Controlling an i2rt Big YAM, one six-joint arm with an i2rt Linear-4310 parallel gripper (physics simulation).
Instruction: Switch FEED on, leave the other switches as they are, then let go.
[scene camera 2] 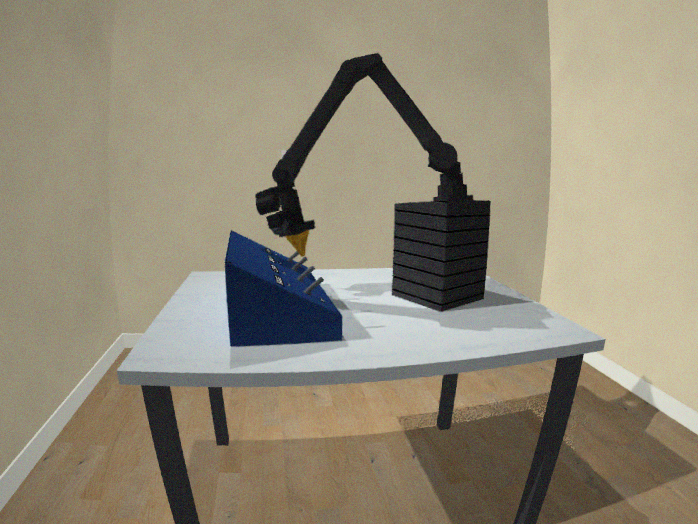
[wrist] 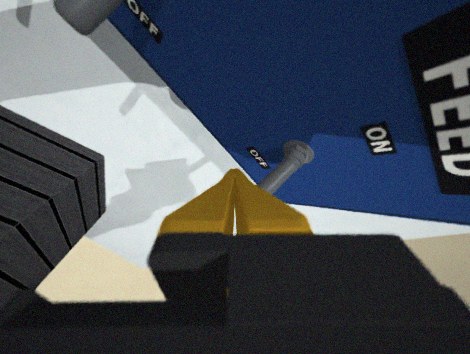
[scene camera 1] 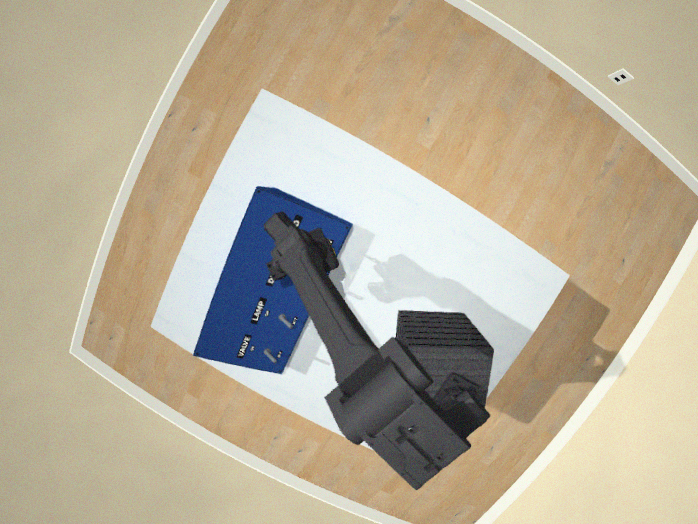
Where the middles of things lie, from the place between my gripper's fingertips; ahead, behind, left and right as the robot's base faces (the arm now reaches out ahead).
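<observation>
Hand 1 cm to the left of the feed lever (wrist: 289, 165) and 2 cm short of it. Going by their middles, the feed lever is the nearest to my hand of the things named here. Blue switch box (scene camera 1: 243, 322), from my hand: 17 cm to the left, 10 cm ahead, 3 cm below.
</observation>
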